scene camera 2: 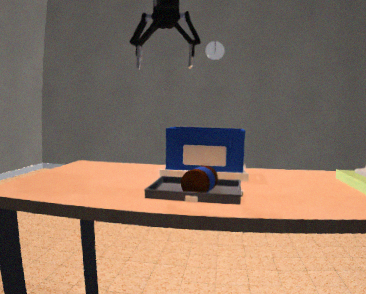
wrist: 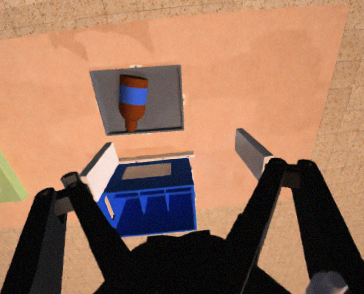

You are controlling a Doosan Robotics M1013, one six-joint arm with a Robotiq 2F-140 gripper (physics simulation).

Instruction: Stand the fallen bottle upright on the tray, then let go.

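Frame: origin at the arm's base, x right, y ahead, z up, level; centimetres.
Seen in the pictures: gripper, fingertip midpoint: (scene camera 2: 164, 68) (wrist: 175, 145).
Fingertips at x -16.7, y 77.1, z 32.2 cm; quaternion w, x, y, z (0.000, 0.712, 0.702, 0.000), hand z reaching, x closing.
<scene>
A point is followed by its place in that frame.
A brown bottle with a blue band (scene camera 2: 199, 180) @(x -24.2, y 65.9, z 2.4 cm) (wrist: 133, 96) @(x -19.3, y 66.9, z 4.8 cm) lies on its side in the grey tray (scene camera 2: 165, 195) @(x -25.6, y 74.5, z -1.8 cm) (wrist: 167, 100) @(x -15.9, y 75.1, z -2.5 cm). In the scene view its round base faces the camera. In the wrist view its neck points down toward the blue box, and it lies left of the tray's middle. My gripper (scene camera 2: 165, 67) @(x -16.7, y 77.1, z 32.2 cm) (wrist: 175, 145) @(x -16.7, y 77.1, z 32.2 cm) is open and empty, pointing down, high above the table. In the scene view it hangs above the blue box and the tray, a little left of the bottle.
A blue box with a pale label (scene camera 2: 205, 135) @(x 3.4, y 66.0, z 12.4 cm) (wrist: 150, 212) @(x 21.2, y 63.6, z 5.9 cm) stands right behind the tray, with dividers inside it. A yellow-green container (scene camera 2: 352, 180) @(x -2.3, y 14.5, z -0.7 cm) (wrist: 11, 182) @(x 5.2, y 14.4, z 0.0 cm) shows partly at the table's side, right in the scene view. The wooden table (scene camera 2: 290, 195) @(x -15.6, y 39.8, z -3.0 cm) (wrist: 240, 75) @(x -20.6, y 97.9, z -3.0 cm) has a dark front edge.
</scene>
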